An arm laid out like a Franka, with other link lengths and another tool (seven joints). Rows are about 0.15 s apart.
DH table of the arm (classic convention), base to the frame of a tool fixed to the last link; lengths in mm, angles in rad. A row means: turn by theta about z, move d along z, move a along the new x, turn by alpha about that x. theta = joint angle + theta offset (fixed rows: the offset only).
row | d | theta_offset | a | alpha
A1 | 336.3 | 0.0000 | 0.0 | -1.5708
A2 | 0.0 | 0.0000 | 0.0 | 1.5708
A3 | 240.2 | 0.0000 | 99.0 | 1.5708
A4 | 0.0 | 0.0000 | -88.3 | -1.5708
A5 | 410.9 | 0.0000 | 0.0 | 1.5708
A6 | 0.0 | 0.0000 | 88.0 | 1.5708
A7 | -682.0 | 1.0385 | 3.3 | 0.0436
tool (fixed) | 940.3 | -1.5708 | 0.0 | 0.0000
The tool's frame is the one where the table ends.
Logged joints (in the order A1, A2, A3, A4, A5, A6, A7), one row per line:
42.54 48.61 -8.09 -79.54 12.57 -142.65 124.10
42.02 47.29 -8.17 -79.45 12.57 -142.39 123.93
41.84 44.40 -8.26 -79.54 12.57 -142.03 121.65
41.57 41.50 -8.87 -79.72 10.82 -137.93 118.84
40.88 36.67 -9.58 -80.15 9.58 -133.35 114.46
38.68 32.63 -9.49 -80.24 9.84 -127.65 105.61
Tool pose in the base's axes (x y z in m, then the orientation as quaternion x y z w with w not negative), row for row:
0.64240 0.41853 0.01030 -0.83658 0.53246 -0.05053 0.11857
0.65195 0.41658 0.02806 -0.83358 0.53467 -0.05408 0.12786
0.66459 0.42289 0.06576 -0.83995 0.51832 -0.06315 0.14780
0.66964 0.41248 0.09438 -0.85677 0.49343 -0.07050 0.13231
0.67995 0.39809 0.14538 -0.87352 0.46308 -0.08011 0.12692
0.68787 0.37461 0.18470 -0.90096 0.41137 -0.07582 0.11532
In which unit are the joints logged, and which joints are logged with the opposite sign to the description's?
The joints are logged in degrees. Opposite sign: A6.
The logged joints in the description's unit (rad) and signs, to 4 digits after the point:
0.7425 0.8484 -0.1412 -1.3882 0.2194 2.4897 2.1660
0.7334 0.8254 -0.1426 -1.3867 0.2194 2.4852 2.1630
0.7302 0.7749 -0.1442 -1.3882 0.2194 2.4789 2.1232
0.7255 0.7243 -0.1548 -1.3914 0.1888 2.4073 2.0741
0.7135 0.6400 -0.1672 -1.3989 0.1672 2.3274 1.9977
0.6751 0.5695 -0.1656 -1.4005 0.1717 2.2279 1.8432

